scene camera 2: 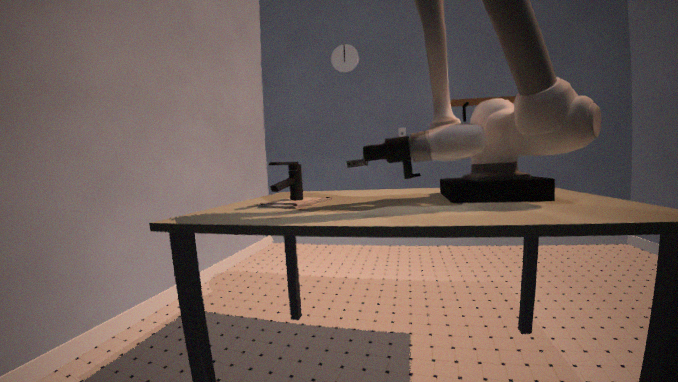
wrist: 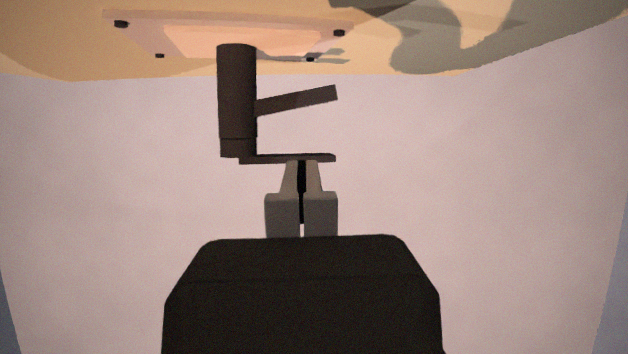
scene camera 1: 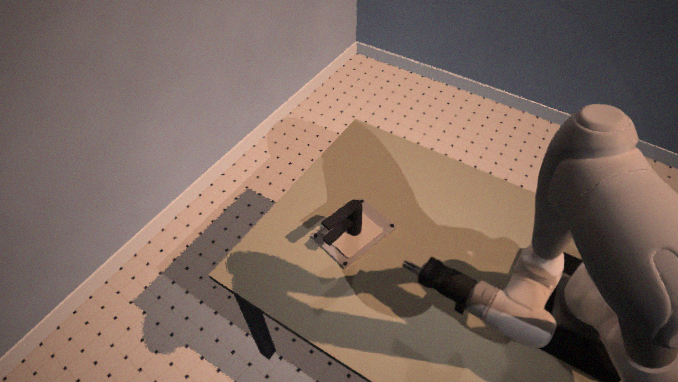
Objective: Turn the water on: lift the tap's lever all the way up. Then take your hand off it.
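Seen in the pictures: gripper, fingertip midpoint: (scene camera 2: pixel 347 164) (wrist: pixel 302 179) (scene camera 1: pixel 403 263); arm's base at its link origin: (scene camera 2: pixel 494 178) (scene camera 1: pixel 584 309).
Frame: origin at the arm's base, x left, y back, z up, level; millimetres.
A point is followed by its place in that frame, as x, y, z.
A dark tap (scene camera 1: pixel 355 226) @(30, -712, 3) (scene camera 2: pixel 297 184) @(30, -713, 8) (wrist: pixel 237 95) @(18, -703, 9) stands upright on a pale square plate (scene camera 1: pixel 381 218) @(-79, -664, -57) (wrist: pixel 145 40) @(-88, -685, -57). Its flat lever (scene camera 1: pixel 342 214) @(65, -740, 91) (scene camera 2: pixel 283 163) @(96, -739, 87) (wrist: pixel 295 158) @(81, -733, 85) is about level on top, above the slanting spout (scene camera 1: pixel 336 235) @(98, -745, 18) (scene camera 2: pixel 282 185) @(103, -745, 11) (wrist: pixel 300 99) @(87, -739, 12). My gripper (scene camera 1: pixel 405 263) @(128, -513, 72) (scene camera 2: pixel 348 164) @(128, -513, 72) (wrist: pixel 302 179) @(128, -513, 72) is shut and empty. In the second scene view its tips are near the lever's height, to the right of the tap, with a clear gap. In the wrist view the tips line up with the lever's outer half, but the scene views show them apart.
The tap's plate has dark bolts at its corners and lies on the tan table (scene camera 1: pixel 475 200) @(-310, -395, -64) (scene camera 2: pixel 375 230) @(430, -426, -74). The arm's black base block (scene camera 2: pixel 497 190) @(139, -47, -28) stands on the table to the right. A pale wall (scene camera 1: pixel 150 90) (scene camera 2: pixel 125 125) rises beyond the tap's end of the table.
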